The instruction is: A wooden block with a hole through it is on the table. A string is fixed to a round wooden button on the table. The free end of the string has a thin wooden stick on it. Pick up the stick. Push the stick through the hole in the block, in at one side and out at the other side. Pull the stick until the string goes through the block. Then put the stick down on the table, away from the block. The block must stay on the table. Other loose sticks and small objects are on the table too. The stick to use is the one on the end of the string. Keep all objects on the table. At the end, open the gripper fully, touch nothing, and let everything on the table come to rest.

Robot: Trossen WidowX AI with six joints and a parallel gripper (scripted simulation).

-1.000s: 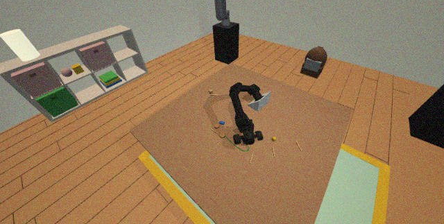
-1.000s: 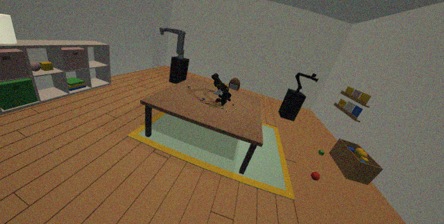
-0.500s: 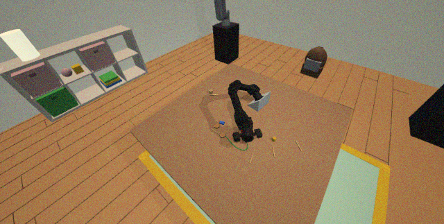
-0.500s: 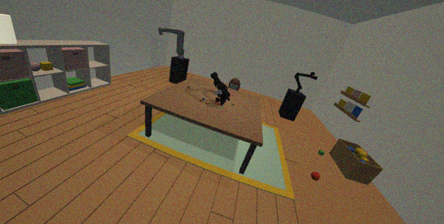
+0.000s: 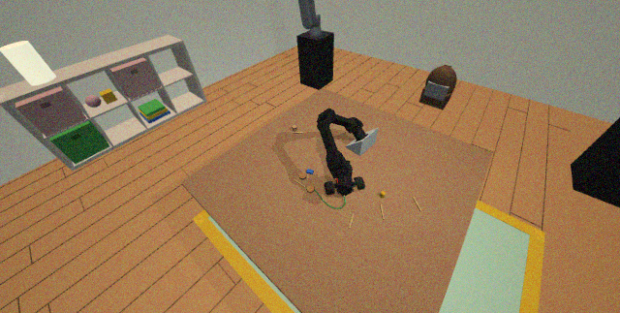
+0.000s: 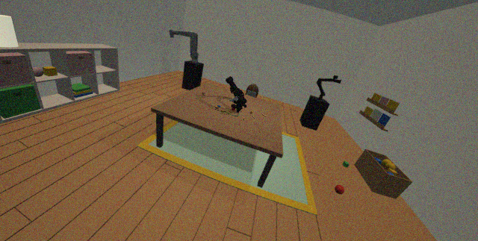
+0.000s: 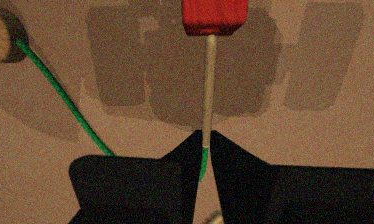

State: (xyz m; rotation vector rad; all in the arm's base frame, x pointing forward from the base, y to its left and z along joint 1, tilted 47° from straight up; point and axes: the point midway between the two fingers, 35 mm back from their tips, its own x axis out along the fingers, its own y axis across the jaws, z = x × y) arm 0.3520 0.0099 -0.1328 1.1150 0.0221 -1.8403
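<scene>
Now: the red block 6 cm to the right of my gripper tip and 6 cm behind it. Round my gripper tip: yellow-topped peg 16 cm to the left, 12 cm behind; blue piece 24 cm to the right, 3 cm behind, 1 cm below; thin wooden stick 1 cm to the right, 1 cm behind.
</scene>
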